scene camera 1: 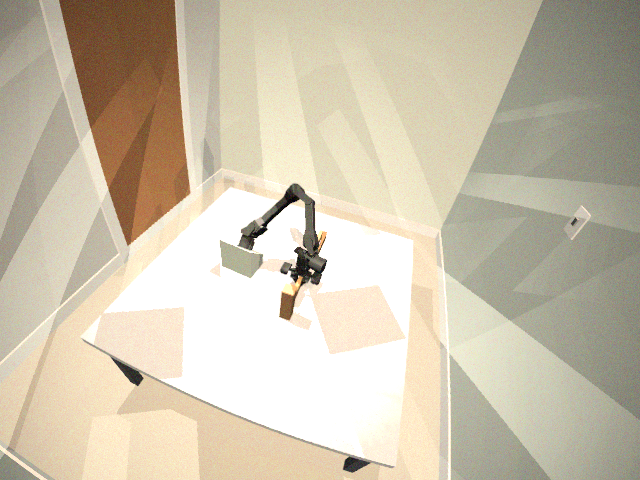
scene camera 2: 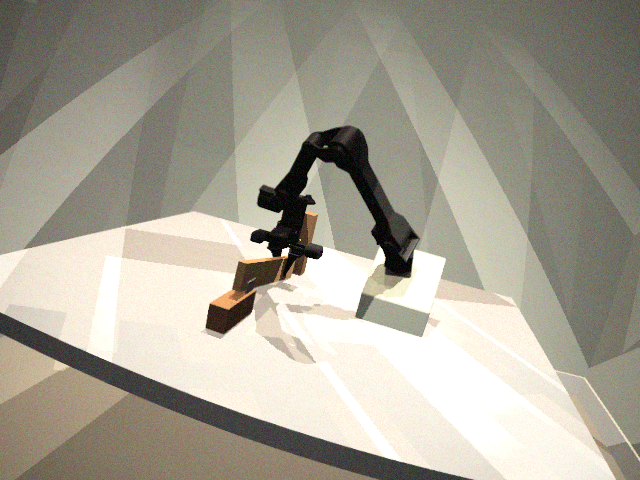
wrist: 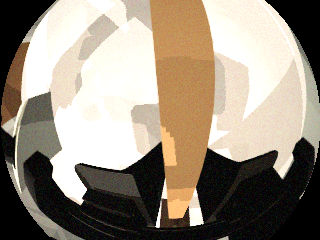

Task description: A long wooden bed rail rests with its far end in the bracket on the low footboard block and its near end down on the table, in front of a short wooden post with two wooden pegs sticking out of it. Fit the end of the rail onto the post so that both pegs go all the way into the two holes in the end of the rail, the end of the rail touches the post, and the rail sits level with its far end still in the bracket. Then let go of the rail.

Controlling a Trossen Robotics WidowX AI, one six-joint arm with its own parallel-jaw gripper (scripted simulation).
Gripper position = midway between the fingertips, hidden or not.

In view: the gripper [scene camera 2: 280,275] and a wooden rail [scene camera 2: 266,270].
The wooden rail shows as well in the wrist view [wrist: 185,67]. The gripper shows as well in the wrist view [wrist: 177,143].
